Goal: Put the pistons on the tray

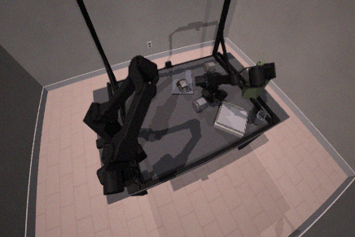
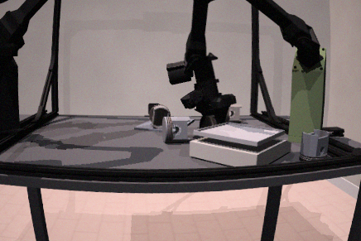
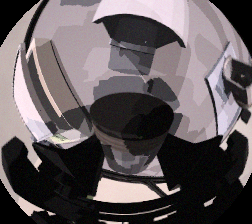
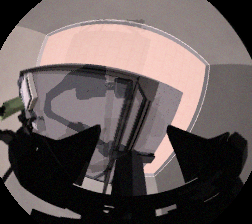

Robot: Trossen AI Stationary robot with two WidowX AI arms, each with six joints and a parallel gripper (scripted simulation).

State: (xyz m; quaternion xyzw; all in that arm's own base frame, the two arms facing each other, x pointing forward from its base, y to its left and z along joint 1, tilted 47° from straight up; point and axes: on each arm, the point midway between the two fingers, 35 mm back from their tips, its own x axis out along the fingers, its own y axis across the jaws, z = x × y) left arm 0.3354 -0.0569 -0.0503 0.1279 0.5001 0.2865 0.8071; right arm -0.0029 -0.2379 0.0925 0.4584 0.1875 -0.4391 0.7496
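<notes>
My left gripper is now 200 mm short of the white scale pan, 30 mm to the right of it and 10 mm above it. Also, from my left hand: flat grey steel tray 210 mm behind, 140 mm to the right, 60 mm below; then piston 260 mm behind, 100 mm to the left, 30 mm below.
</notes>
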